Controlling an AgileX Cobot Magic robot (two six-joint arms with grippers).
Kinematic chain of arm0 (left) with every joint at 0, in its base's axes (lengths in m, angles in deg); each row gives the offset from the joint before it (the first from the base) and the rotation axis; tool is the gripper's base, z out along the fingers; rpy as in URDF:
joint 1: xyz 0 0 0.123 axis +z
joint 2: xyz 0 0 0 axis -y
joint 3: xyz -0.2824 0 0.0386 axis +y
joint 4: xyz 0.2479 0 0.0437 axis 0.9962 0 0.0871
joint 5: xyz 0 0 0 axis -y
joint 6: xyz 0.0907 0 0.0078 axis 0.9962 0 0.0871
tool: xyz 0 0 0 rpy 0 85 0
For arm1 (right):
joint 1: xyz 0 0 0.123 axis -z
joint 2: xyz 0 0 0 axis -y
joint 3: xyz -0.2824 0 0.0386 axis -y
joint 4: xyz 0.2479 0 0.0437 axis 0.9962 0 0.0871
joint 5: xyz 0 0 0 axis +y
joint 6: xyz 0.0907 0 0.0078 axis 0.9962 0 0.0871
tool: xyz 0 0 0 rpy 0 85 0
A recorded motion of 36 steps. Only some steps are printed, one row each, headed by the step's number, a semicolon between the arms.
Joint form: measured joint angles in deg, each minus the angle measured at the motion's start. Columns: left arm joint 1, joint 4, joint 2, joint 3, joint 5, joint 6; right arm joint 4, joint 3, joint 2, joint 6, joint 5, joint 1.
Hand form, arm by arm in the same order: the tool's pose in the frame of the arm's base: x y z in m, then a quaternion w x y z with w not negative. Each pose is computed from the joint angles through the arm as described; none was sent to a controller.
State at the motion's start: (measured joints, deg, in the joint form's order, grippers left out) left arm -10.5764 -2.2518 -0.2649 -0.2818 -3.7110 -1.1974; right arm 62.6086 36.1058 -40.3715 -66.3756 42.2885 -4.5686
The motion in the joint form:
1: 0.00 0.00 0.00 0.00 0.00 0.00; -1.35 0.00 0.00 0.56 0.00 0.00
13: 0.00 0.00 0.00 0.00 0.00 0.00; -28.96 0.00 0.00 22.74 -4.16 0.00
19: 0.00 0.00 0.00 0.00 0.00 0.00; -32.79 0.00 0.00 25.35 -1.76 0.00
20: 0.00 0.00 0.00 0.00 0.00 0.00; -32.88 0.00 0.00 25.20 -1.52 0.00
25: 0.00 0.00 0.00 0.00 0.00 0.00; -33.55 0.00 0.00 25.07 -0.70 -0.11
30: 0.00 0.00 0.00 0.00 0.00 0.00; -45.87 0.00 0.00 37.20 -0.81 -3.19
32: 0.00 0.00 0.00 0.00 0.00 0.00; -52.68 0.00 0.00 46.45 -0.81 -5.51
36: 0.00 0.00 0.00 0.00 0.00 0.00; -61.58 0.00 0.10 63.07 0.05 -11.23
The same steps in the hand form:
1: 0.0557 -0.0106 0.2086 0.70968 0.04438 0.69757 -0.08816; 0.1233 0.0638 0.3318 0.54183 -0.28629 0.75832 0.22227
13: 0.0557 -0.0106 0.2086 0.70968 0.04438 0.69757 -0.08816; 0.1295 0.0417 0.3145 0.48704 -0.23638 0.83430 0.10426
19: 0.0557 -0.0106 0.2086 0.70968 0.04438 0.69757 -0.08816; 0.1273 0.0397 0.3099 0.46270 -0.24119 0.84784 0.09438
20: 0.0557 -0.0106 0.2086 0.70968 0.04438 0.69757 -0.08816; 0.1271 0.0398 0.3096 0.46102 -0.24344 0.84817 0.09388
25: 0.0557 -0.0106 0.2086 0.70968 0.04438 0.69757 -0.08816; 0.1262 0.0398 0.3084 0.45427 -0.25052 0.85002 0.09137
30: 0.0557 -0.0106 0.2086 0.70968 0.04438 0.69757 -0.08816; 0.1256 0.0347 0.3035 0.42983 -0.22896 0.87172 0.05416
32: 0.0557 -0.0106 0.2086 0.70968 0.04438 0.69757 -0.08816; 0.1254 0.0329 0.3019 0.42042 -0.20057 0.88383 0.04320
36: 0.0557 -0.0106 0.2086 0.70968 0.04438 0.69757 -0.08816; 0.1229 0.0359 0.3002 0.40733 -0.14778 0.89969 0.05287

